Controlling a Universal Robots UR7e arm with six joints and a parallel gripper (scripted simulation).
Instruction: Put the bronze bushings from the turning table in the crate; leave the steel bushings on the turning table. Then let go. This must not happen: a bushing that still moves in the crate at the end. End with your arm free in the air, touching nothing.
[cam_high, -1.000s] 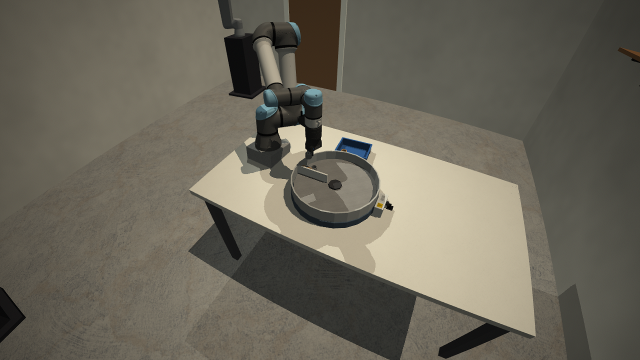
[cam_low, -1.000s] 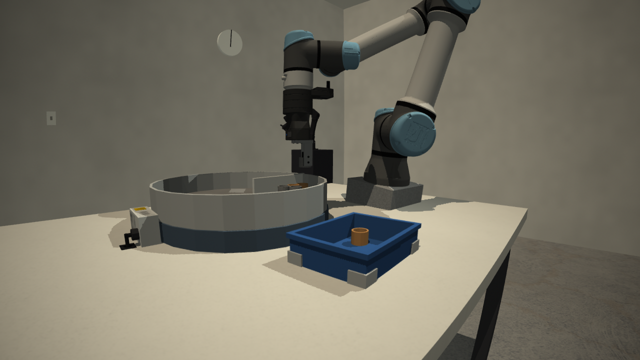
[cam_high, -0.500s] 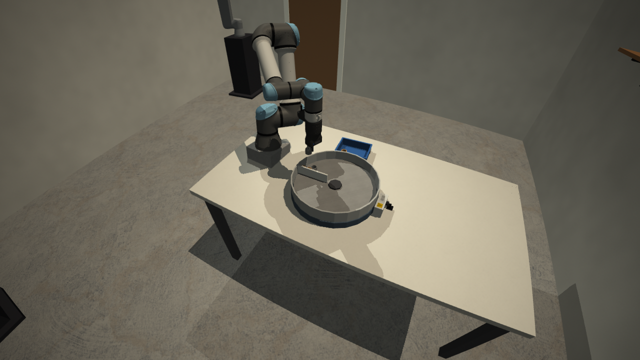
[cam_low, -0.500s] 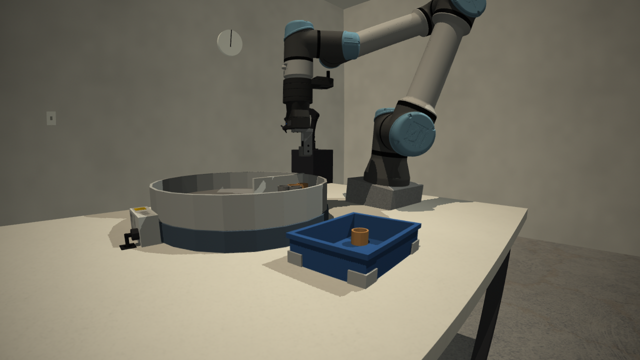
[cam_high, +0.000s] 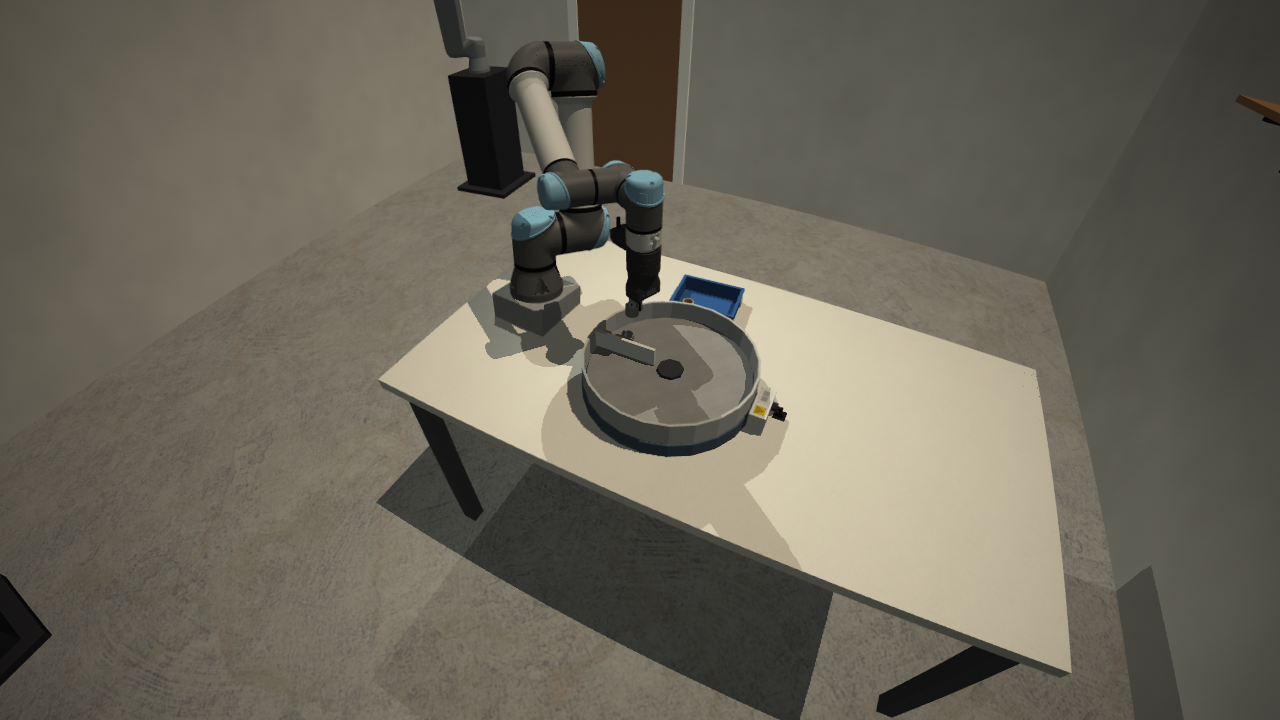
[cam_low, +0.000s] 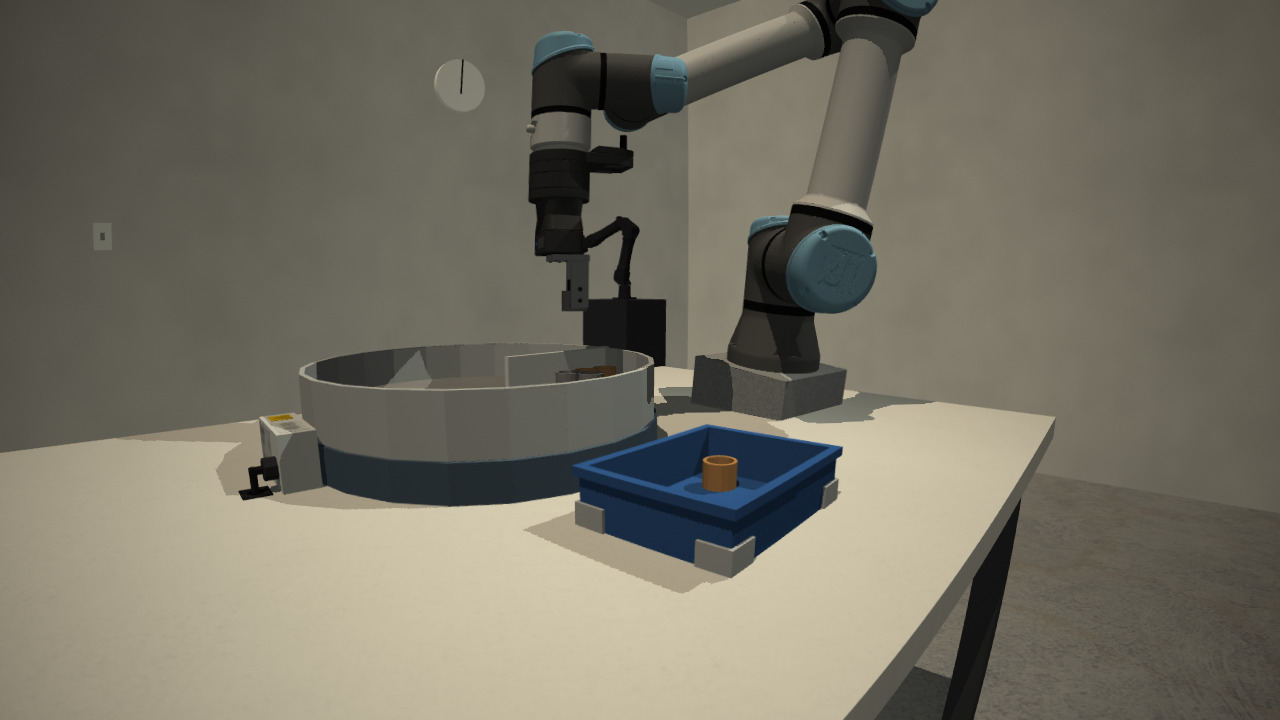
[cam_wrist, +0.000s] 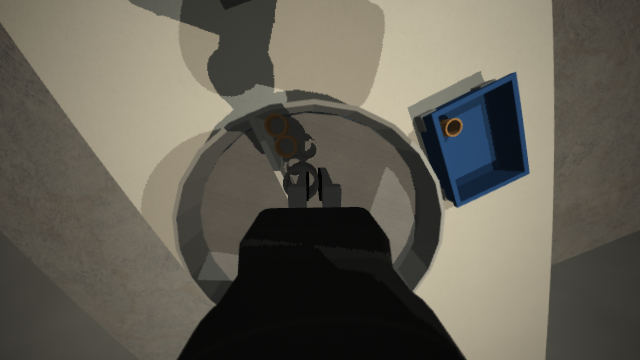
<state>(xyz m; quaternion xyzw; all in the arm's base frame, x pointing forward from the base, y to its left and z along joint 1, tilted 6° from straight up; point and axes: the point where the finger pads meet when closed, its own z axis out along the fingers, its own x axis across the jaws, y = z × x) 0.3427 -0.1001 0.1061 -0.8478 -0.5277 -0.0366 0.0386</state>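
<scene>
The turning table is 130 mm below my hand, 130 mm ahead of it and 60 mm to the right of it. Round my hand: blue crate: 280 mm to the left, 160 mm below, 110 mm ahead.
</scene>
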